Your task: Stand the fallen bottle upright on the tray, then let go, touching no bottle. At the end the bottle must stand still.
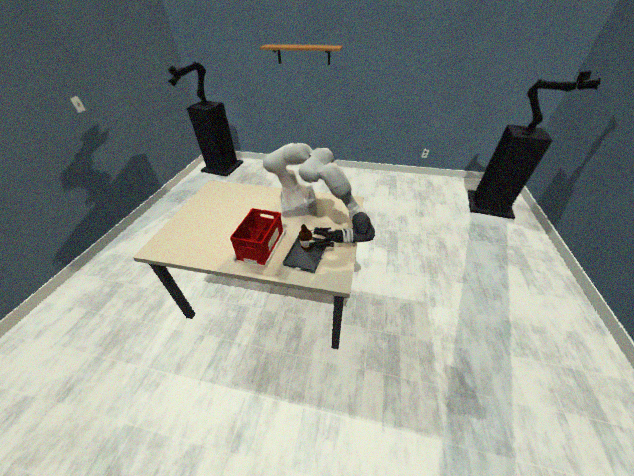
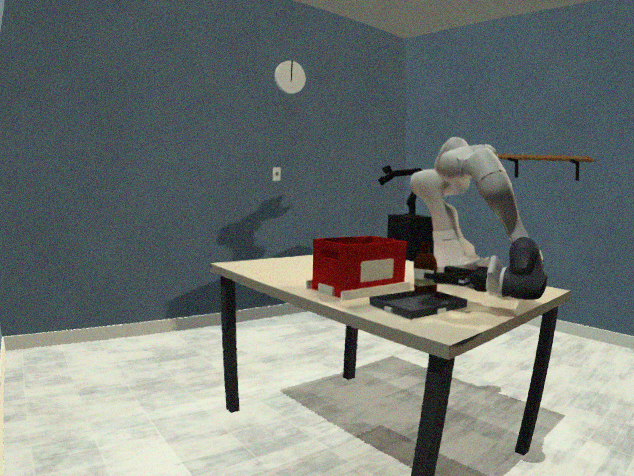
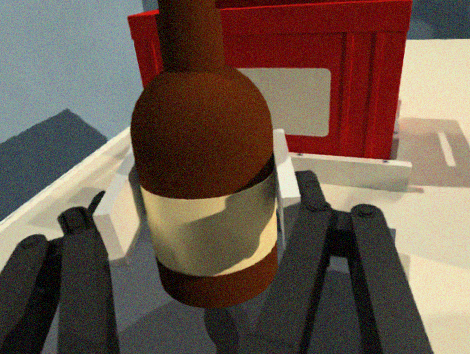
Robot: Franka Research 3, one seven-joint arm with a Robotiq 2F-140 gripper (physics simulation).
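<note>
A brown bottle (image 1: pixel 304 236) (image 2: pixel 424 261) (image 3: pixel 200 130) with a cream label stands close to upright between my fingers, neck up. My gripper (image 1: pixel 311 238) (image 2: pixel 435 274) (image 3: pixel 209 159) is shut on the bottle around its label, reaching in nearly level from the table's right side. The dark grey tray (image 1: pixel 301 262) (image 2: pixel 409 308) (image 3: pixel 137 300) lies flat on the table. The bottle's base is over the rear part of the tray, low and close to its floor. I cannot tell whether the base touches the tray floor.
A red crate (image 1: pixel 248 251) (image 2: pixel 335 266) (image 3: pixel 370 110) stands left of the tray, with pale strips along its base. The wooden table (image 1: pixel 194 225) (image 2: pixel 276 268) carries the arm's base behind. Two black pedestals (image 1: pixel 212 135) (image 1: pixel 512 169) with small arms stand away from the table.
</note>
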